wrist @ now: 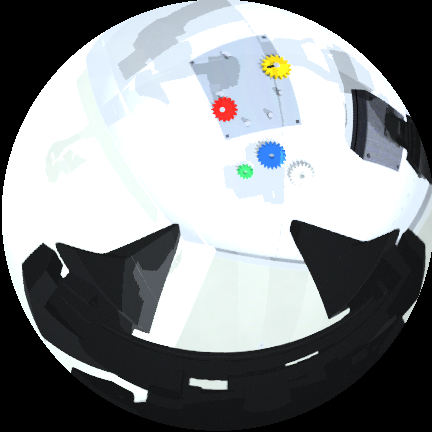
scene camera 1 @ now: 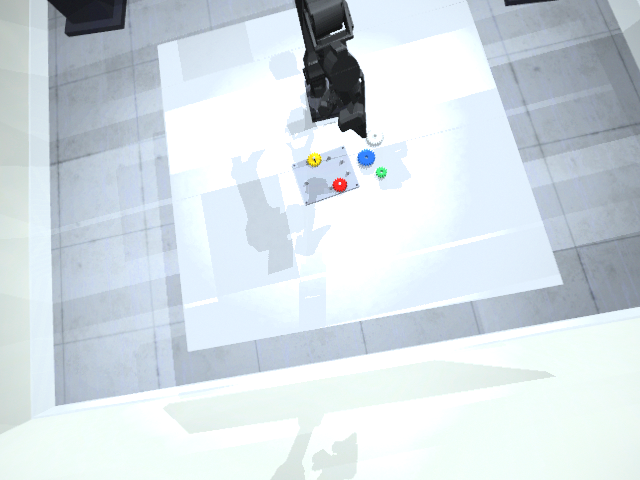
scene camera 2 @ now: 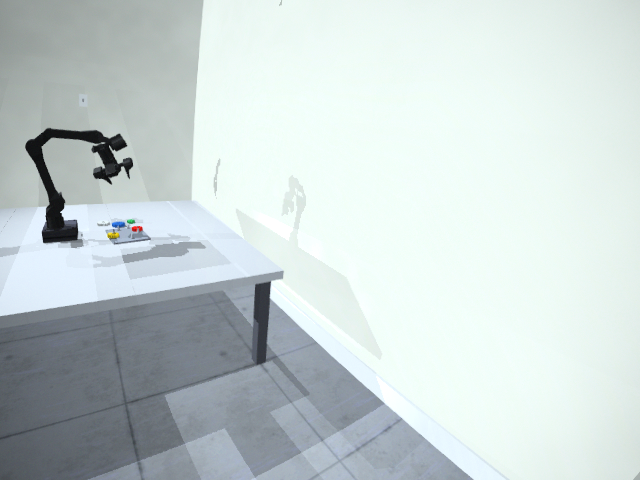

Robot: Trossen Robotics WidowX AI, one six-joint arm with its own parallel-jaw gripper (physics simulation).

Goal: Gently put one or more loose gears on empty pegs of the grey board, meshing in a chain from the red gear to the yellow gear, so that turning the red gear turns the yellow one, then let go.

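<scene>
The grey board lies on the table with several bare pegs. The yellow gear and the red gear sit on it, apart from each other. The blue gear, the small green gear and the white gear lie loose beside the board. My gripper is open and empty, high above the table. In the first scene view its fingertips are hard to make out.
The table carries the board, the gears and the arm's base. In the second scene view the base stands left of the board. A pale wall rises beyond the table's edge. Arm shadows fall across the table.
</scene>
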